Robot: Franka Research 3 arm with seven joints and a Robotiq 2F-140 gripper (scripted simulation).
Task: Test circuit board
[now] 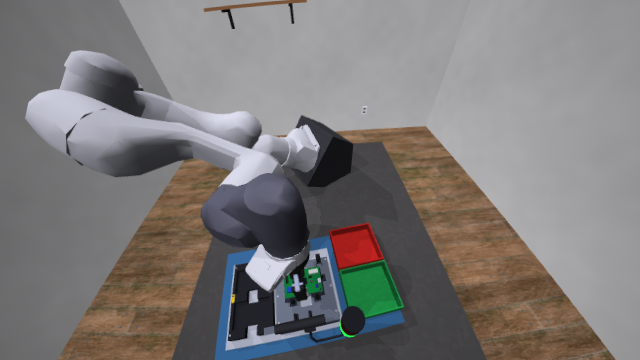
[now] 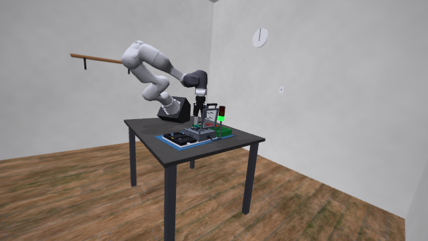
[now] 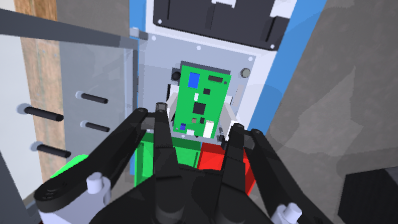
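Right now my hand is 50 mm above the dark plate, 10 mm to the right of it and 10 mm short of it. Round my hand: latch hook: 60 mm to the left, 50 mm behind, 30 mm below; green circuit board: 20 mm below; clear lid: 110 mm ahead, 70 mm above, 10 mm to the right.
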